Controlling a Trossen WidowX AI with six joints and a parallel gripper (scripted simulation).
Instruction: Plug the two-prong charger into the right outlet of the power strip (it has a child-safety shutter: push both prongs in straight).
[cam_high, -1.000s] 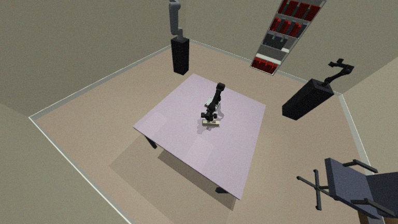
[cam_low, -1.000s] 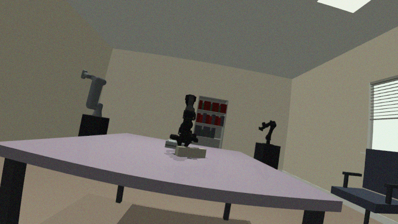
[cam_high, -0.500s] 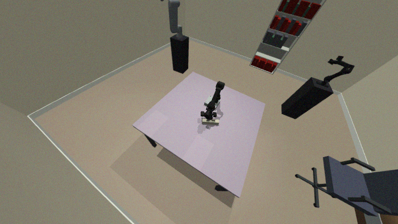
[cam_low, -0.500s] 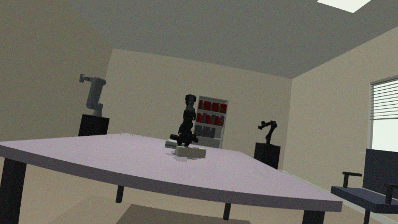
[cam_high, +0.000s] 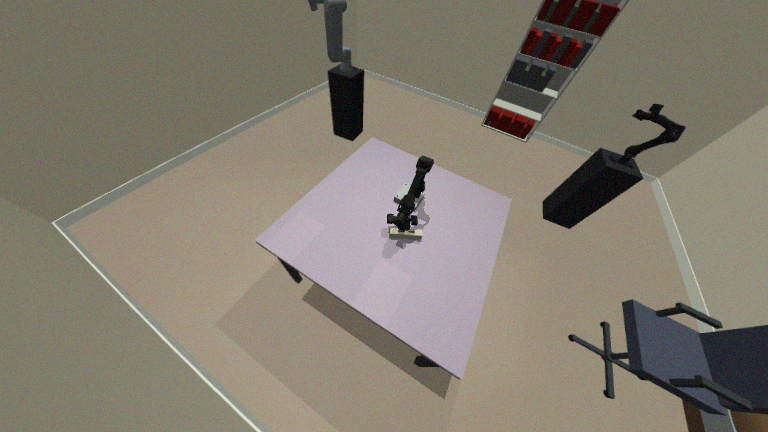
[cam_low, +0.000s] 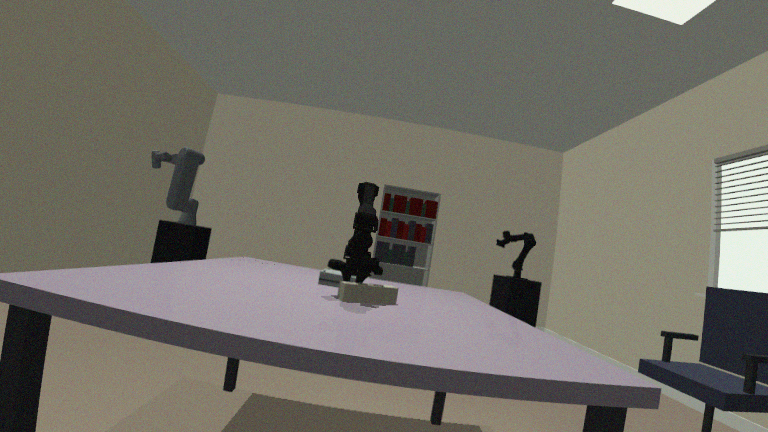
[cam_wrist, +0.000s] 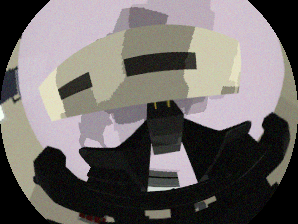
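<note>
My gripper tip is 1 cm short of the two-prong charger, 1 cm to the right of it and 1 cm below it.
</note>
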